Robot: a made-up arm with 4 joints. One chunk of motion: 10 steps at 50 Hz.
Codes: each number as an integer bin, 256 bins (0 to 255) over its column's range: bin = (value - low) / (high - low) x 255, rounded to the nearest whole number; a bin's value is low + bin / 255 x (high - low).
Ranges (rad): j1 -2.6..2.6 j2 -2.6..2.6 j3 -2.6..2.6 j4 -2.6..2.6
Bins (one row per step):
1: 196 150 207 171
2: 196 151 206 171
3: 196 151 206 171
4: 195 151 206 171
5: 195 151 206 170
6: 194 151 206 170
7: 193 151 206 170
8: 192 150 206 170
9: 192 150 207 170
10: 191 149 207 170
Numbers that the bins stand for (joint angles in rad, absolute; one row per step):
1: 1.3969 0.4588 1.6212 0.8871
2: 1.3969 0.4792 1.6008 0.8871
3: 1.3969 0.4792 1.6008 0.8871
4: 1.3765 0.4792 1.6008 0.8871
5: 1.3765 0.4792 1.6008 0.8667
6: 1.3561 0.4792 1.6008 0.8667
7: 1.3357 0.4792 1.6008 0.8667
8: 1.3153 0.4588 1.6008 0.8667
9: 1.3153 0.4588 1.6212 0.8667
10: 1.2949 0.4384 1.6212 0.8667

